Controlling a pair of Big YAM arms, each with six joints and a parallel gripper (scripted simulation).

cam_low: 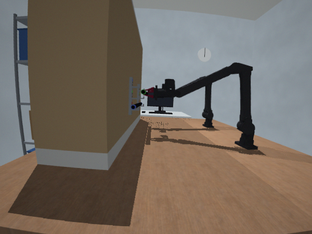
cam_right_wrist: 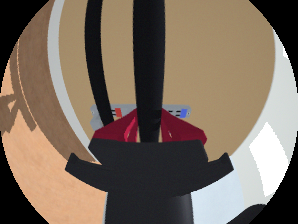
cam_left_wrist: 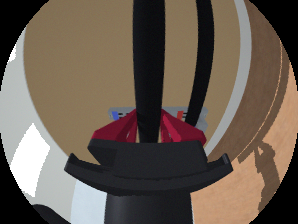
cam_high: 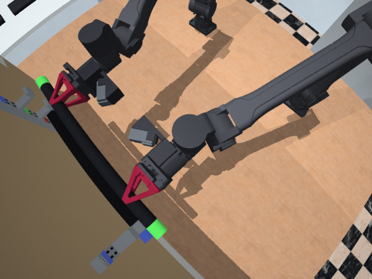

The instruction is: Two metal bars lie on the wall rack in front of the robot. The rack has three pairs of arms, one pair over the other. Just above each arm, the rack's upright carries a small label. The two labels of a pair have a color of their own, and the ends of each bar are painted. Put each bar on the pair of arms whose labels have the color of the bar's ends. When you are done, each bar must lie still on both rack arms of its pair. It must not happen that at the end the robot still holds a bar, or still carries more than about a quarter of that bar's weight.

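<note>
My left gripper is now 150 mm to the left of the green-ended bar. From my left hand the other things lie so: brown wall (240 mm ahead, 140 mm to the right, 130 mm above); blue-ended bar (150 mm to the right, 100 mm below, 60 mm ahead).
</note>
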